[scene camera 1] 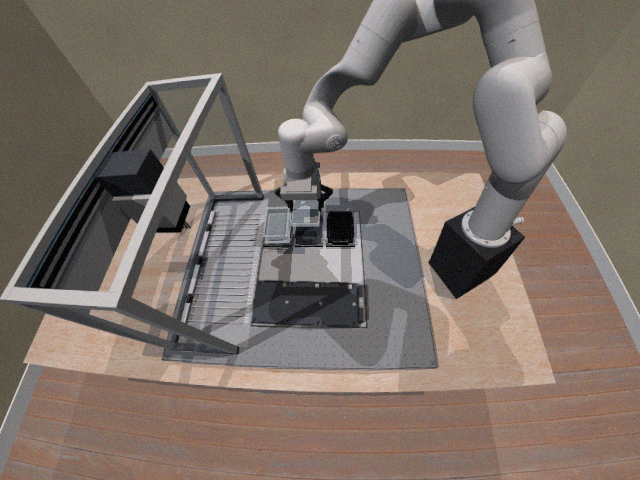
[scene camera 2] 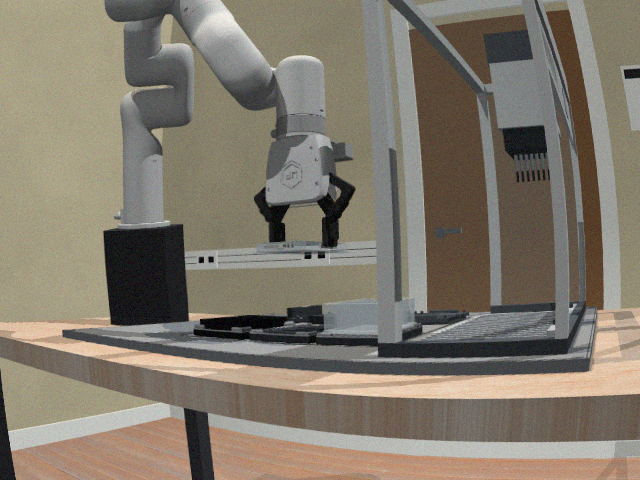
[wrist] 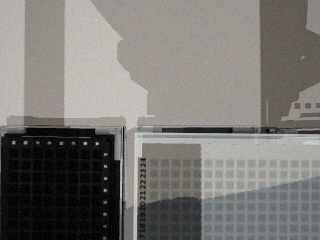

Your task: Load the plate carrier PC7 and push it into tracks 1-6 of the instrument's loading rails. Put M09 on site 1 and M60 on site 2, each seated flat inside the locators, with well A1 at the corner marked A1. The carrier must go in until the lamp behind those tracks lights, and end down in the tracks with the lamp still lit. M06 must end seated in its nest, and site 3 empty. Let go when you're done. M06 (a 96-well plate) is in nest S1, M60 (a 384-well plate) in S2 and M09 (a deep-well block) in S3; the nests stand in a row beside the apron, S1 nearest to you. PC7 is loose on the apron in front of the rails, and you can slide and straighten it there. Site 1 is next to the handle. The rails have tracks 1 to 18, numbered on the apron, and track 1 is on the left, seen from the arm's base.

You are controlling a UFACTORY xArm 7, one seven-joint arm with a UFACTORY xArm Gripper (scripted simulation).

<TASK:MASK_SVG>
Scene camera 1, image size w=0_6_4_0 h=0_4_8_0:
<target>deep-well block M09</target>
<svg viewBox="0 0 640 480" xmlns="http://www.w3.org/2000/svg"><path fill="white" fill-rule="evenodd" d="M267 207L263 231L265 244L290 243L292 217L290 208Z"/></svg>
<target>384-well plate M60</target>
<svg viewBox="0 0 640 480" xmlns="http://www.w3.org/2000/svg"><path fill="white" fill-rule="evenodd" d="M294 200L291 227L319 227L319 201Z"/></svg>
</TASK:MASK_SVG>
